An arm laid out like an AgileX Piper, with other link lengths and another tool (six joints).
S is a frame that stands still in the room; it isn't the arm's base.
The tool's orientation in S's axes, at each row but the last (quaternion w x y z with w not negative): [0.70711 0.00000 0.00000 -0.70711]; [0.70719 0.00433 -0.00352 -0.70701]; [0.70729 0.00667 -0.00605 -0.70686]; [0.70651 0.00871 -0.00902 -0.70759]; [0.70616 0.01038 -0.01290 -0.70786]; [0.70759 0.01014 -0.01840 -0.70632]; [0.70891 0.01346 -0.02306 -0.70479]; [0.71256 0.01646 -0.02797 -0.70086]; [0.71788 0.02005 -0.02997 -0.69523]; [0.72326 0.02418 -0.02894 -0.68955]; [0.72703 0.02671 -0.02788 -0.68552]
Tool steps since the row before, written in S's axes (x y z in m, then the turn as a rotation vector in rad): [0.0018 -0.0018 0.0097 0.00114 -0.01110 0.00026]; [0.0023 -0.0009 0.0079 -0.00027 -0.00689 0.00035]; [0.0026 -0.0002 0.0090 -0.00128 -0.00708 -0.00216]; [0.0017 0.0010 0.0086 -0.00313 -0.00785 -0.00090]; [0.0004 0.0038 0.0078 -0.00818 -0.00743 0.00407]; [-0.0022 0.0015 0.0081 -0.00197 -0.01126 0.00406]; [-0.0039 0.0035 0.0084 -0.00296 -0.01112 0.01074]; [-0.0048 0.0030 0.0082 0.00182 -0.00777 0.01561]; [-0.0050 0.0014 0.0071 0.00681 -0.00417 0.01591]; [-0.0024 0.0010 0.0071 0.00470 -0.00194 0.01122]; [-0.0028 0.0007 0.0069 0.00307 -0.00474 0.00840]
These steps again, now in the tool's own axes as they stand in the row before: [0.0018 0.0018 0.0097 0.01110 0.00114 0.00026]; [0.0009 0.0024 0.0079 0.00689 -0.00027 0.00036]; [0.0002 0.0028 0.0090 0.00708 -0.00132 -0.00213]; [-0.0010 0.0019 0.0086 0.00785 -0.00314 -0.00082]; [-0.0038 0.0006 0.0078 0.00746 -0.00802 0.00431]; [-0.0014 -0.0019 0.0082 0.01130 -0.00183 0.00400]; [-0.0034 -0.0034 0.0086 0.01125 -0.00247 0.01073]; [-0.0029 -0.0042 0.0085 0.00806 0.00266 0.01534]; [-0.0014 -0.0044 0.0075 0.00462 0.00777 0.01533]; [-0.0011 -0.0018 0.0073 0.00226 0.00543 0.01083]; [-0.0008 -0.0022 0.0071 0.00494 0.00342 0.00814]
